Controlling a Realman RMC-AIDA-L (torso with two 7-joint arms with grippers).
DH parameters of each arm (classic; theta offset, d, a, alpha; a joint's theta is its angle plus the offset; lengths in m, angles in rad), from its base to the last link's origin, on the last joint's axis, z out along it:
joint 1: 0 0.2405 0 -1.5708
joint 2: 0 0 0 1.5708
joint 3: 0 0.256 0 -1.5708
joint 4: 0 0 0 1.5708
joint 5: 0 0.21 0 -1.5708
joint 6: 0 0 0 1.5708
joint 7: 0 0.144 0 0
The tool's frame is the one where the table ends.
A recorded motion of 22 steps. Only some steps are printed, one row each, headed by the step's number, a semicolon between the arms.
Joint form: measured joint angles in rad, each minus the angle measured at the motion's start. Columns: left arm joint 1, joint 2, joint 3, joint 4, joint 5, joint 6, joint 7; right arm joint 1, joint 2, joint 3, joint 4, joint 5, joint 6, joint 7.
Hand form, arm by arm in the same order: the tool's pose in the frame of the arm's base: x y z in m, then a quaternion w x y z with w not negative. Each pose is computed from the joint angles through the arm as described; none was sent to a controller.
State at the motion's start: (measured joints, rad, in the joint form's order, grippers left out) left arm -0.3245 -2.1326 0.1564 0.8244 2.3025 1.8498 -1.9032; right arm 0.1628 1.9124 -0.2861 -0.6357 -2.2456 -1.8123 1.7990
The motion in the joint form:
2: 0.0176 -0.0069 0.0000 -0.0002 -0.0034 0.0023 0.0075; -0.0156 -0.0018 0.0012 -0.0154 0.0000 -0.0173 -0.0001
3: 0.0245 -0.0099 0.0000 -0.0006 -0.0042 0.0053 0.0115; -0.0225 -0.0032 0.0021 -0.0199 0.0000 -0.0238 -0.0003
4: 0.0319 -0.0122 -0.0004 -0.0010 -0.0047 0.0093 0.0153; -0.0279 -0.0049 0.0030 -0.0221 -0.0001 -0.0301 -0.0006
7: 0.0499 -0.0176 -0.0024 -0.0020 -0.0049 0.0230 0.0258; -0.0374 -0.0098 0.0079 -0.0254 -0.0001 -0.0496 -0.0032
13: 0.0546 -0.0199 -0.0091 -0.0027 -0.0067 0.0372 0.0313; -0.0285 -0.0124 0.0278 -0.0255 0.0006 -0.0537 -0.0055
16: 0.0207 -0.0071 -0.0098 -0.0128 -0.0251 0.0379 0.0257; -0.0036 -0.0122 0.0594 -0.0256 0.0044 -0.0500 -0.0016
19: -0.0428 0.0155 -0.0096 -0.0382 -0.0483 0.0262 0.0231; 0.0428 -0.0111 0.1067 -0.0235 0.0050 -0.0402 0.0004
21: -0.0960 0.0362 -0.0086 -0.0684 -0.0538 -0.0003 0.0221; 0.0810 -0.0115 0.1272 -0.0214 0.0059 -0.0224 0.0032
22: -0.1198 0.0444 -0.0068 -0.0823 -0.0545 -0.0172 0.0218; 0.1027 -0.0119 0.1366 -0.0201 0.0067 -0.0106 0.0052
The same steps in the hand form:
2: -0.3422 0.2256 0.0423 0.11881 -0.75640 -0.56219 -0.31256; 0.4008 0.1750 0.0953 0.15394 -0.76075 0.57952 0.24843
3: -0.3428 0.2229 0.0411 0.11802 -0.75540 -0.56310 -0.31361; 0.4015 0.1721 0.0967 0.15426 -0.76026 0.58038 0.24775
4: -0.3435 0.2199 0.0402 0.11719 -0.75432 -0.56417 -0.31461; 0.4019 0.1697 0.0978 0.15381 -0.75984 0.58110 0.24761
7: -0.3448 0.2122 0.0381 0.11387 -0.75224 -0.56602 -0.31748; 0.4020 0.1649 0.1008 0.15131 -0.76007 0.58068 0.24941
13: -0.3440 0.2093 0.0379 0.11063 -0.75181 -0.56434 -0.32258; 0.4010 0.1683 0.1041 0.15696 -0.76042 0.57587 0.25592
16: -0.3376 0.2227 0.0427 0.10873 -0.75889 -0.54999 -0.33133; 0.3981 0.1788 0.1078 0.16694 -0.76005 0.56784 0.26835
19: -0.3259 0.2472 0.0490 0.10608 -0.77184 -0.52513 -0.34243; 0.3922 0.1974 0.1122 0.18013 -0.76162 0.55291 0.28598
21: -0.3174 0.2674 0.0522 0.10579 -0.78049 -0.51039 -0.34517; 0.3874 0.2134 0.1145 0.18853 -0.76461 0.54188 0.29358
22: -0.3136 0.2766 0.0528 0.10668 -0.78400 -0.50492 -0.34499; 0.3845 0.2225 0.1157 0.19315 -0.76627 0.53590 0.29722

